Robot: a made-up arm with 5 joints.
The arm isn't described. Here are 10 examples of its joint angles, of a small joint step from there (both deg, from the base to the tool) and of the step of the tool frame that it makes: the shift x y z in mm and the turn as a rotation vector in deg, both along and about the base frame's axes.
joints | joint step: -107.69 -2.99 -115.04 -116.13 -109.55 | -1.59 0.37 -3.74 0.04 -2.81
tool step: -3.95 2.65 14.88 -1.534 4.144 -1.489
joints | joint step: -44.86 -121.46 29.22 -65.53 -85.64 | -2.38 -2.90 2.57 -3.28 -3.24
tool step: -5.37 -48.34 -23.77 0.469 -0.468 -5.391
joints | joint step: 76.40 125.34 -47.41 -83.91 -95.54 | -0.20 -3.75 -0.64 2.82 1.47
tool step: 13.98 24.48 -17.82 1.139 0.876 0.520
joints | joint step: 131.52 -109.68 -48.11 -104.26 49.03 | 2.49 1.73 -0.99 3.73 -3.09
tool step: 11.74 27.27 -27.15 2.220 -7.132 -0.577
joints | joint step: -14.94 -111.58 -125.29 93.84 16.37 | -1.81 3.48 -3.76 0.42 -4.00
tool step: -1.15 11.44 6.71 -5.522 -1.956 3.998
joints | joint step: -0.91 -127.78 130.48 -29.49 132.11 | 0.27 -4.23 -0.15 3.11 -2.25
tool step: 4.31 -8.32 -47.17 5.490 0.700 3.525
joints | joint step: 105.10 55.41 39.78 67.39 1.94 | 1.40 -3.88 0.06 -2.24 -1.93
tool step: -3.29 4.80 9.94 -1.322 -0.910 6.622
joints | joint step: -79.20 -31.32 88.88 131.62 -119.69 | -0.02 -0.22 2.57 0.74 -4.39
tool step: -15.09 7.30 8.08 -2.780 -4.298 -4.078
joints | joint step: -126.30 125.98 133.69 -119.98 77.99 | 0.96 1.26 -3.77 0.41 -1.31
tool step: 1.30 -2.25 -1.81 -0.443 -3.674 2.582
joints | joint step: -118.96 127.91 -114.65 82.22 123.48 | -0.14 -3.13 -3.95 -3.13 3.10
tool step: 6.68 9.78 11.99 -2.430 -5.261 -3.752
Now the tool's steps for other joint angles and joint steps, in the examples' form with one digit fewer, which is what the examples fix.
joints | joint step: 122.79 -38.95 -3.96 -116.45 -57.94 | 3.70 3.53 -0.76 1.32 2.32
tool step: 37.2 32.6 -6.9 3.26 -1.09 -3.83
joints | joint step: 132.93 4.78 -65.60 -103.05 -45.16 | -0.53 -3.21 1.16 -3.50 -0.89
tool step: -38.7 1.9 -16.0 -1.70 -1.01 5.87
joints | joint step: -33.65 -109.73 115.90 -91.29 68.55 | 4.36 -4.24 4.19 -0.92 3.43
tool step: -40.7 -37.1 5.8 3.38 -5.08 -7.57
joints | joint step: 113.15 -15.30 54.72 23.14 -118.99 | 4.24 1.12 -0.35 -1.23 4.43
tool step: -17.9 7.5 -3.2 -0.11 -8.36 -2.03
